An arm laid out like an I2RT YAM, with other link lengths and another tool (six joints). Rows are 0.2 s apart.
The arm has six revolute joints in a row. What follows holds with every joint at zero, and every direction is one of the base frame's.
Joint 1 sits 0.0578 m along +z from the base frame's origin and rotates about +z.
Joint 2 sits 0.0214 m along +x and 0.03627 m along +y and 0.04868 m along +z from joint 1 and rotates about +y.
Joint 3 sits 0.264 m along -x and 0.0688 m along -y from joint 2 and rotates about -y.
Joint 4 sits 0.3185 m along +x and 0.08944 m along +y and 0.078 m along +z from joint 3 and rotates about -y.
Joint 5 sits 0.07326 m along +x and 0.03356 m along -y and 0.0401 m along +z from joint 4 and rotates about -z.
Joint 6 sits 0.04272 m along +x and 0.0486 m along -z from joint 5 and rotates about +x.
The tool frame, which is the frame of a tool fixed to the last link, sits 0.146 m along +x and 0.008 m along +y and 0.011 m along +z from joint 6; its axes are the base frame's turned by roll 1.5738, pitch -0.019 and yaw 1.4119 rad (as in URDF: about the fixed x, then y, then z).
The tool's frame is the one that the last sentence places.
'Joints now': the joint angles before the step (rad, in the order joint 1, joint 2, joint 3, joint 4, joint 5, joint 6). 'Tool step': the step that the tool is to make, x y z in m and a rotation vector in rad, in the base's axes. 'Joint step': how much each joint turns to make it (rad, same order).
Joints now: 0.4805 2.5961 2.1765 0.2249 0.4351 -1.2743
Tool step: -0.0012 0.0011 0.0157 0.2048 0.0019 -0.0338
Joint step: 0.0011 -0.0212 -0.0005 -0.0139 -0.0004 0.2048
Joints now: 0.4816 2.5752 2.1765 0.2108 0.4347 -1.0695
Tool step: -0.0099 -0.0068 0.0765 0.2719 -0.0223 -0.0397
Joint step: -0.0022 -0.1183 0.0001 -0.0811 -0.0019 0.2576
